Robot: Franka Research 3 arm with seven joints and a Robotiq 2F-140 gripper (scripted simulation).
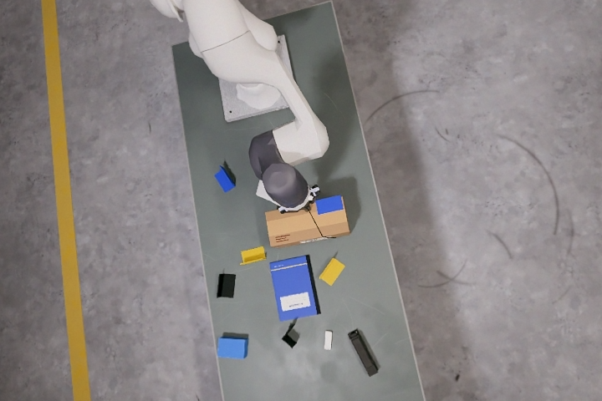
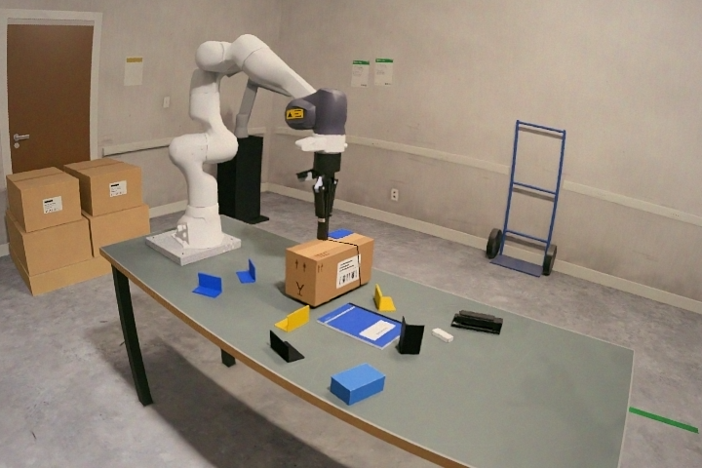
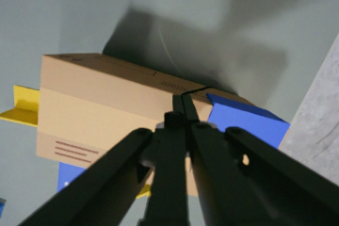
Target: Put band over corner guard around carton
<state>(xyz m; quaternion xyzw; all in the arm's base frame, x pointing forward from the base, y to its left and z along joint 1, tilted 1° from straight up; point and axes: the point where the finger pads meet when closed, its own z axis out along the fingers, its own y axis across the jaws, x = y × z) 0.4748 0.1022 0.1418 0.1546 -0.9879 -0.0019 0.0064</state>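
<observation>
Now: hand 70 mm to the right of the blue corner guard and 40 mm above it. Round my hand: black tool (470 mm ahead, 150 mm below, 80 mm to the left); then white piece (420 mm ahead, 170 mm below, 20 mm to the right); then brown carton (100 mm below, 40 mm ahead, 10 mm to the right).
</observation>
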